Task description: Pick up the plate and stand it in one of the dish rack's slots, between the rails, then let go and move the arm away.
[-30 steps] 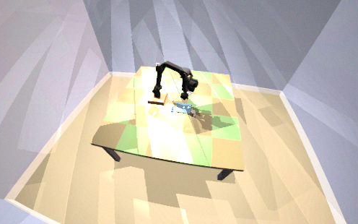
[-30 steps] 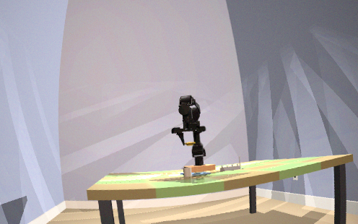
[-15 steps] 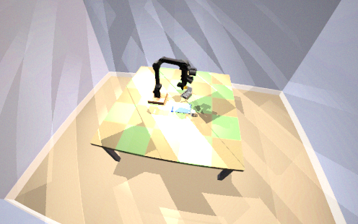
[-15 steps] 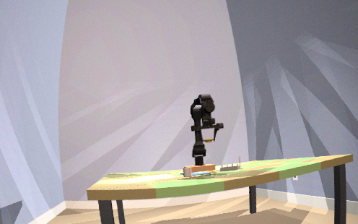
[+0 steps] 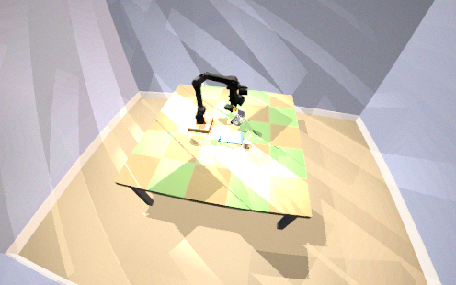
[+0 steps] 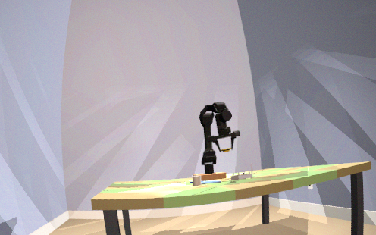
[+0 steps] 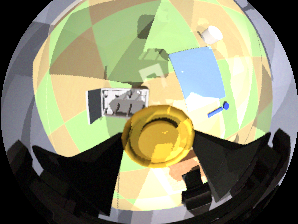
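The grey dish rack is 40 mm ahead of my gripper tip, 70 mm to the left of it and 140 mm below it. From my gripper tip the other things lie so: yellow plate 10 mm above; then cup 110 mm ahead, 220 mm to the right, 140 mm below; then light blue mat 10 mm ahead, 140 mm to the right, 160 mm below.
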